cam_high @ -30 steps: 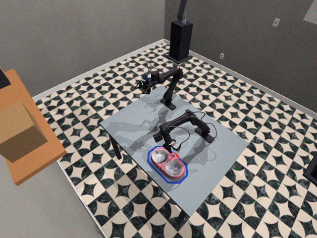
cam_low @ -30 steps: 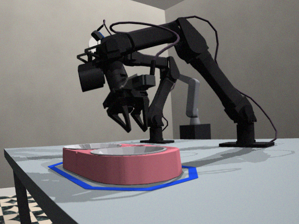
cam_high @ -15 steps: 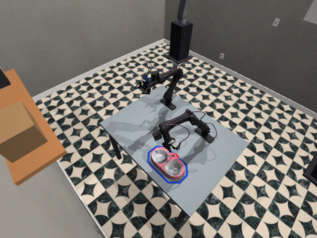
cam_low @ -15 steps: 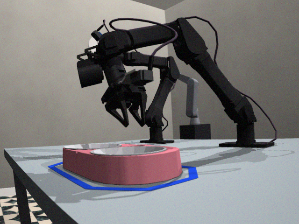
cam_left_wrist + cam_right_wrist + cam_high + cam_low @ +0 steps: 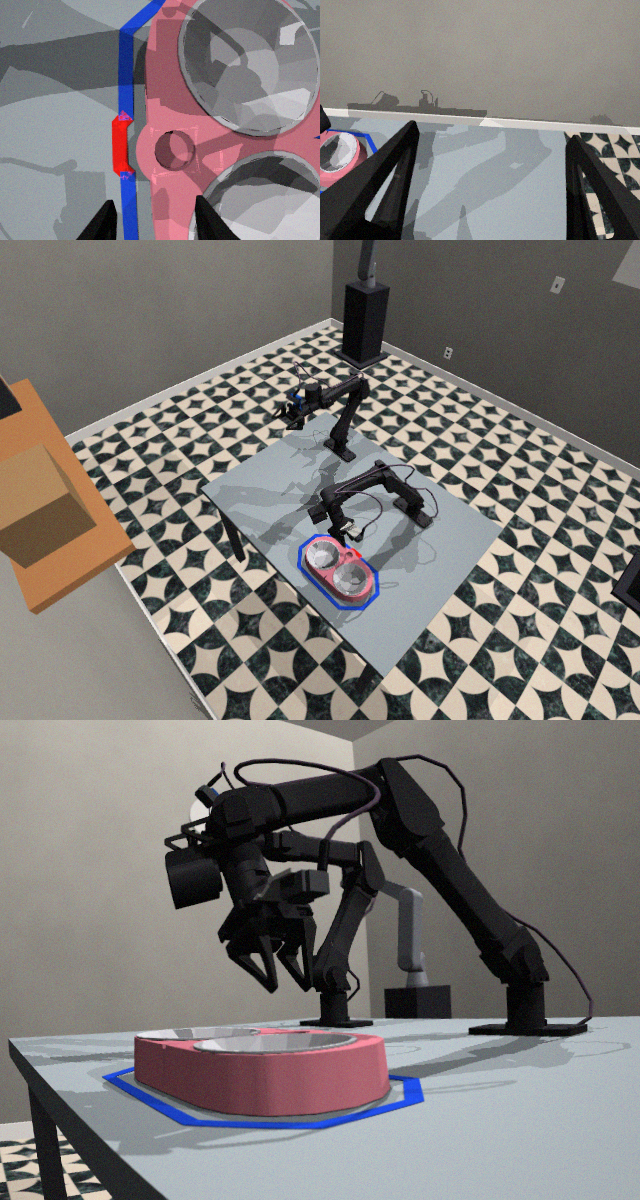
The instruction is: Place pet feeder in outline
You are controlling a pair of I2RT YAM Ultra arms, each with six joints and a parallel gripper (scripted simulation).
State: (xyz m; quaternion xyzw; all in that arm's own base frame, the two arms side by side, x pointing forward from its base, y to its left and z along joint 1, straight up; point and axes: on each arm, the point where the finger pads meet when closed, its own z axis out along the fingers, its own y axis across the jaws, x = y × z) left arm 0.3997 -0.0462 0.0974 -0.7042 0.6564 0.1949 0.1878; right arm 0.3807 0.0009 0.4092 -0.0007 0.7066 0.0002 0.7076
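The pet feeder is 70 mm below my left hand, 70 mm ahead of it and 40 mm to the left of it. Also, from my left hand: blue taped outline (100 mm below, 80 mm ahead, 40 mm to the left).
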